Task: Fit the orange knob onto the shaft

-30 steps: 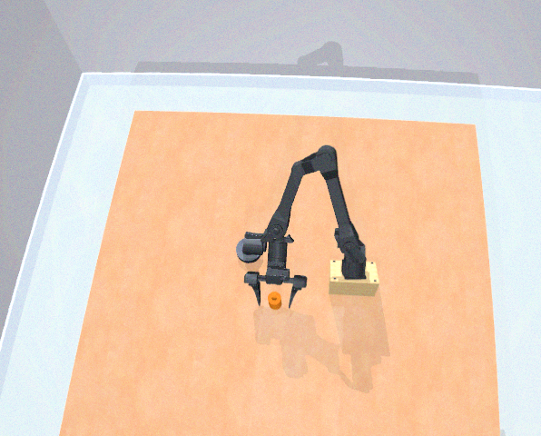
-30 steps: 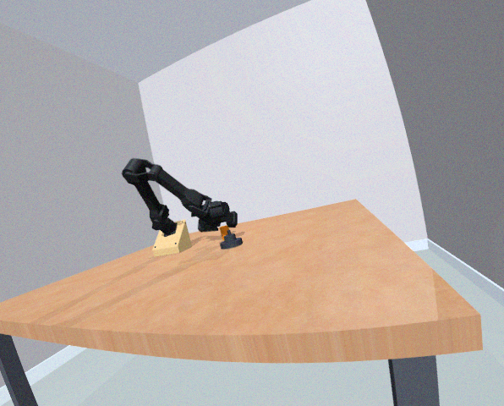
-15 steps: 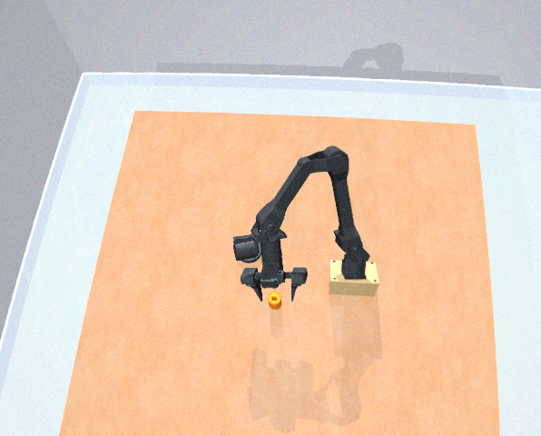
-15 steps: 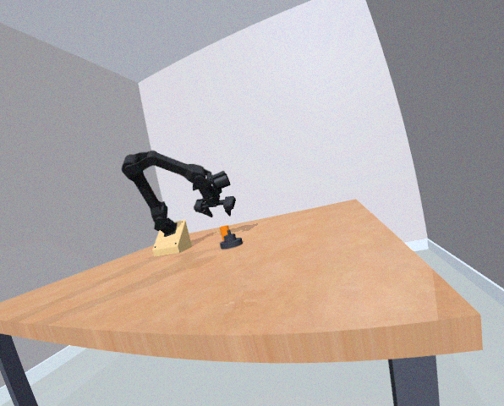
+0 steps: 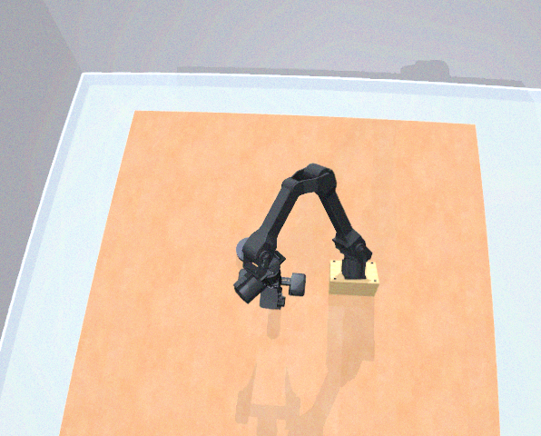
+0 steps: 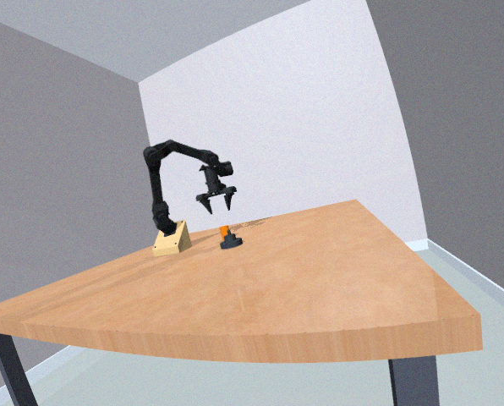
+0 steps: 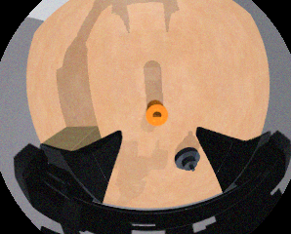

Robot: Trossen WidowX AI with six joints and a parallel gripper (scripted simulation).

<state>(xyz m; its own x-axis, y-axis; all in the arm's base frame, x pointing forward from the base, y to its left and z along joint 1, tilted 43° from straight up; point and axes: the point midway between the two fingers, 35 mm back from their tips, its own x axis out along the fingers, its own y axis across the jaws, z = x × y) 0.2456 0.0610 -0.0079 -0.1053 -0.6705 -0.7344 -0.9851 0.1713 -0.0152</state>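
My gripper tip is 90 mm above the orange knob. From my gripper tip the other things lie so: dark round pedestal (180 mm to the right, 90 mm below, 80 mm ahead).
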